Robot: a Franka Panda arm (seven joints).
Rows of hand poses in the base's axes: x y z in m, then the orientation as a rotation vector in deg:
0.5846 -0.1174 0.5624 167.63 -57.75 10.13
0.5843 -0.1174 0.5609 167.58 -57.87 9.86
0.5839 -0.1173 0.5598 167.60 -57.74 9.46
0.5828 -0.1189 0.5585 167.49 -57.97 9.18
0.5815 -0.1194 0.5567 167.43 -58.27 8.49
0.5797 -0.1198 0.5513 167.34 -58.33 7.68
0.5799 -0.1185 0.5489 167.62 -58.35 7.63
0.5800 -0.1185 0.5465 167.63 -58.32 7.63
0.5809 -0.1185 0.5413 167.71 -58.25 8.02
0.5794 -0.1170 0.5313 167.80 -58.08 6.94
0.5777 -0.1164 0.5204 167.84 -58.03 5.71
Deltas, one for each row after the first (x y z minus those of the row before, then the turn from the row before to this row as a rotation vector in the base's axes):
-0.0003 0.0000 -0.0015 0.04 0.17 -0.09
-0.0004 0.0001 -0.0011 0.04 0.26 0.08
-0.0011 -0.0016 -0.0013 0.02 0.18 -0.17
-0.0013 -0.0005 -0.0018 0.16 0.41 -0.20
-0.0018 -0.0004 -0.0054 0.08 0.52 -0.07
0.0002 0.0013 -0.0024 0.26 -0.05 0.06
0.0001 0.0000 -0.0024 0.00 0.00 0.02
0.0009 0.0000 -0.0052 -0.02 -0.26 0.07
-0.0015 0.0015 -0.0100 0.21 0.67 0.11
-0.0017 0.0006 -0.0109 0.24 0.76 0.02

